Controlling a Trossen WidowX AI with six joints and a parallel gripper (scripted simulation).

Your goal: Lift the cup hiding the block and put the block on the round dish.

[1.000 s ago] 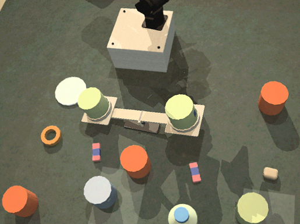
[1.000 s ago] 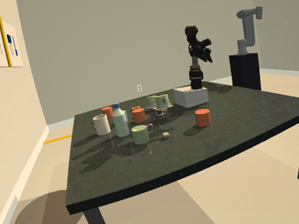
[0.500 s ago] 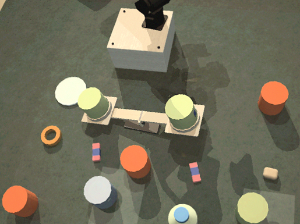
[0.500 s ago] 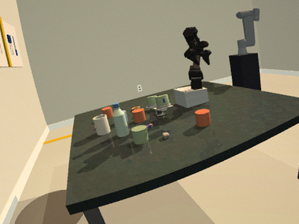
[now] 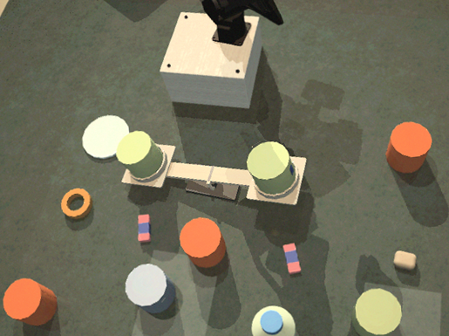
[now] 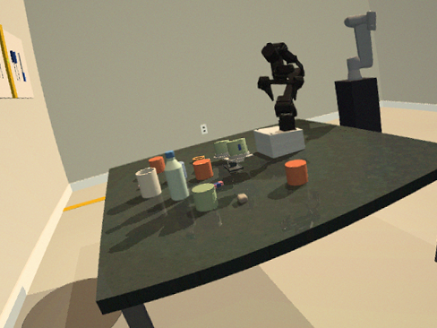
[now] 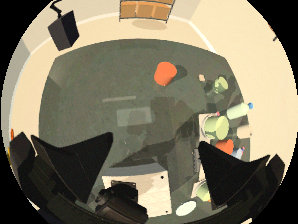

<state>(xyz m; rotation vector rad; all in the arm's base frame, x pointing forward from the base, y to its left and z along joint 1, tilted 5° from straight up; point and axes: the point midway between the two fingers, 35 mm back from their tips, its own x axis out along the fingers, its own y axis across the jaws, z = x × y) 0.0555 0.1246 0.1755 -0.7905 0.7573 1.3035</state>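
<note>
My gripper tip is 250 mm short of the teal block, 220 mm to the left of it and 200 mm above it. The rest, counted from my gripper tip: beige lump: 290 mm ahead, 280 mm to the left, 240 mm below; round white dish: 350 mm to the right, 240 mm below, 210 mm ahead; grey-blue cup: 480 mm ahead, 210 mm below, 100 mm to the right.
</note>
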